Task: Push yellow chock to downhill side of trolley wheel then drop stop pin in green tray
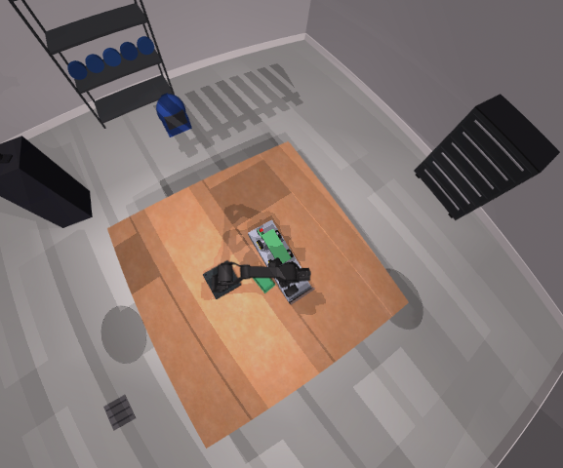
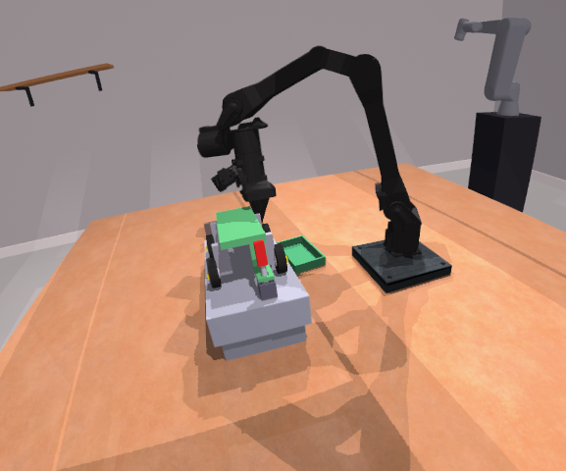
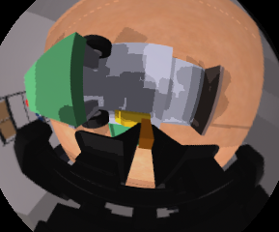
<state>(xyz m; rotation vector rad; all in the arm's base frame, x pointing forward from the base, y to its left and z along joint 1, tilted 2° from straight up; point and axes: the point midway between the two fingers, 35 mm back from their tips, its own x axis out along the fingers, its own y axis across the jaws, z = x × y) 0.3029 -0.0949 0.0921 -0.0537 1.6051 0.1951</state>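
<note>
Right now the red-headed stop pin is 260 mm to the left of my gripper tip, 40 mm above it and 10 mm behind it. From my gripper tip the other things lie so: yellow chock 20 mm to the left, 10 mm below; green-topped trolley 150 mm to the left, 30 mm ahead, 30 mm above.
</note>
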